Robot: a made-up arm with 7 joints. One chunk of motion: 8 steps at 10 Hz.
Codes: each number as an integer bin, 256 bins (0 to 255) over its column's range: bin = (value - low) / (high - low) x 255, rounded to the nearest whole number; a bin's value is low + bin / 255 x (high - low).
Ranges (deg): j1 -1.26..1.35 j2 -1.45..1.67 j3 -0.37..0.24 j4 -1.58..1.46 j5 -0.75..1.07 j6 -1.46..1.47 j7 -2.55..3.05
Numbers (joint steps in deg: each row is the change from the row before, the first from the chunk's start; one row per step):
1: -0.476 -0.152 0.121 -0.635 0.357 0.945 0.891
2: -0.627 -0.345 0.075 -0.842 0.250 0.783 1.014
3: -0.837 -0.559 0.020 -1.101 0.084 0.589 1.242
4: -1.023 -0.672 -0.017 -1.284 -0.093 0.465 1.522
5: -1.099 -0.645 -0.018 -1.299 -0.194 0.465 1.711
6: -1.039 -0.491 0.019 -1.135 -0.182 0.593 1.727
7: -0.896 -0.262 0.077 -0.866 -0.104 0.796 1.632
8: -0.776 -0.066 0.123 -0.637 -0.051 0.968 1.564
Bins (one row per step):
1: 77 106 205 79 155 209 157
2: 62 90 186 62 140 195 162
3: 41 73 163 40 117 178 173
4: 23 64 148 25 92 168 185
5: 16 66 147 24 78 168 194
6: 22 78 163 37 80 179 195
7: 36 97 187 60 91 196 190
8: 47 113 206 79 98 211 187

